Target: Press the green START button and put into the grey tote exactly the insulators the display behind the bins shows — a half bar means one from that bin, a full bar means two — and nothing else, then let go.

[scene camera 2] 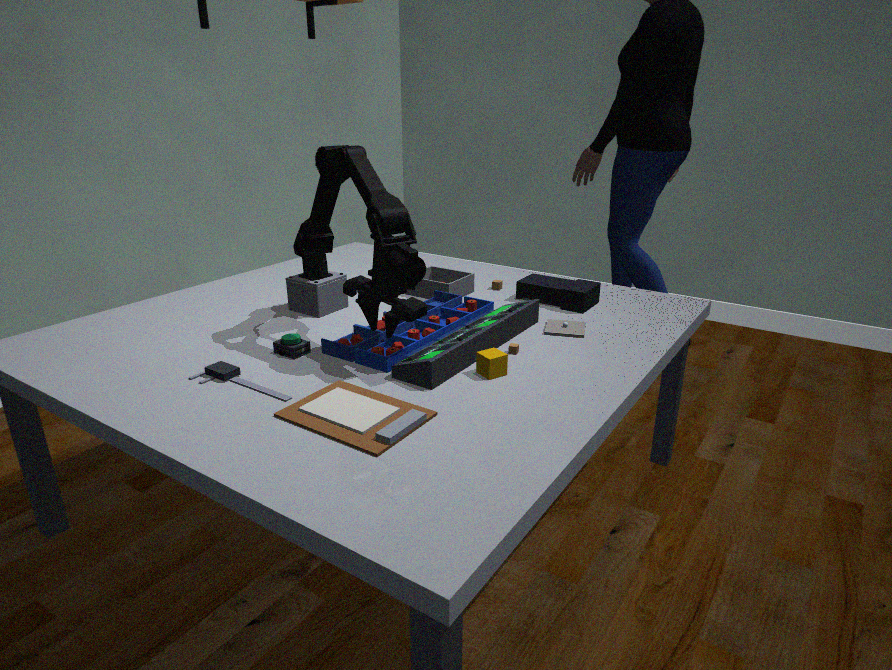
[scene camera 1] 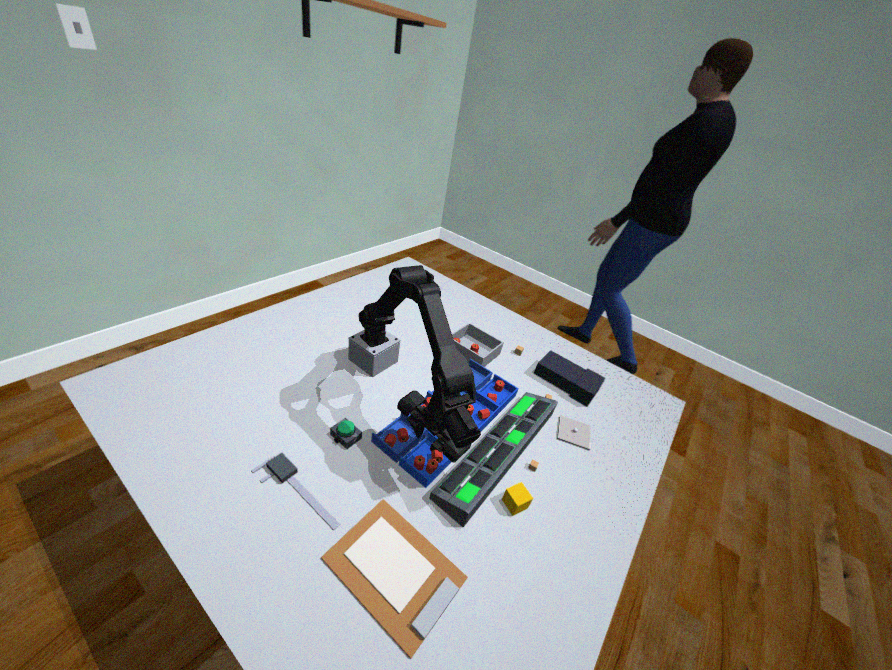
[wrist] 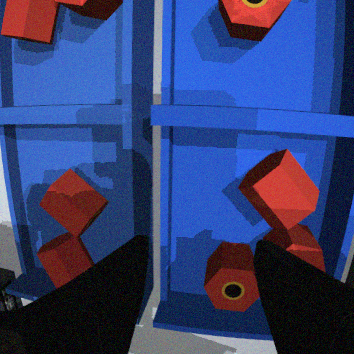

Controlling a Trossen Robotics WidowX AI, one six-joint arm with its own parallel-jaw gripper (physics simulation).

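Observation:
My gripper (scene camera 2: 382, 331) (wrist: 201, 248) is partly open and empty, pointing down above the near end of the blue bins (scene camera 2: 374, 359) (wrist: 305, 120). In the wrist view its fingers straddle the gap between two bins. The right bin holds a red insulator (wrist: 285, 192), another (wrist: 232, 280) and a third partly behind the right finger. The left bin holds two insulators, one (wrist: 74, 200) above the other. The grey tote (scene camera 1: 491, 353) (scene camera 2: 461, 284) has a red insulator (scene camera 1: 474, 347) inside and another partly hidden by the arm. The display (scene camera 1: 448, 503) (scene camera 2: 461, 362) shows three green bars, the far one longer. The green button (scene camera 1: 346, 428) (scene camera 2: 291, 337) stands left.
A yellow cube (scene camera 1: 517, 499) (scene camera 2: 491, 363) and small wooden cubes lie beyond the display. A dark box (scene camera 1: 569, 376) (scene camera 2: 557, 291) and a pale plate (scene camera 1: 573, 432) are farther right. A clipboard (scene camera 1: 389, 562) (scene camera 2: 349, 408) and a caliper (scene camera 1: 311, 502) lie toward the front. A person stands behind the table.

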